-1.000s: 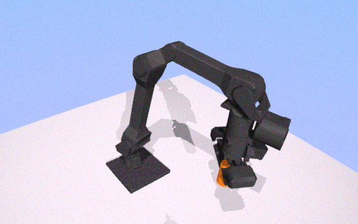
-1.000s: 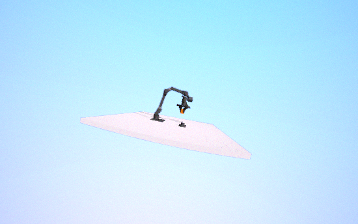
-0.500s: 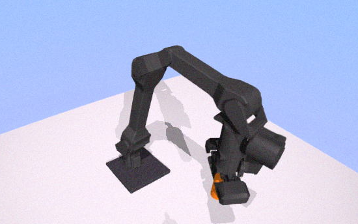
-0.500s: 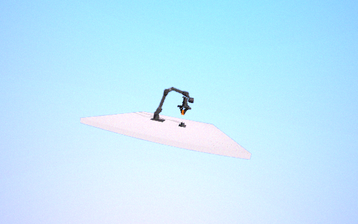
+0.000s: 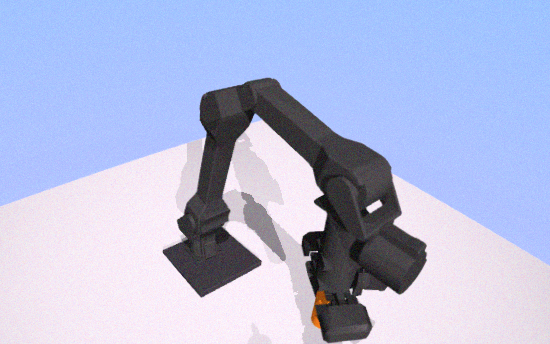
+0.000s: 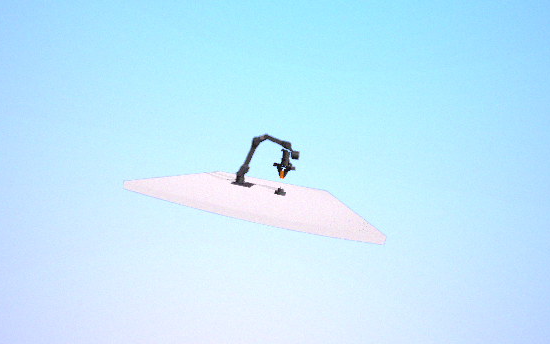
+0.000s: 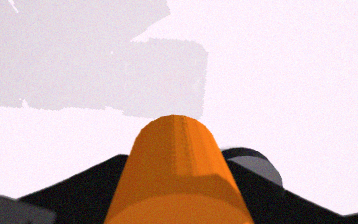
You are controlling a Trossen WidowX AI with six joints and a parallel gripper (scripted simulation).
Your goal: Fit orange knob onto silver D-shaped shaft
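The dark pedestal lies 2 cm ahead of my gripper tip, 10 cm to the right of it and 9 cm below it. Also, from my gripper tip: orange knob: 3 cm above.
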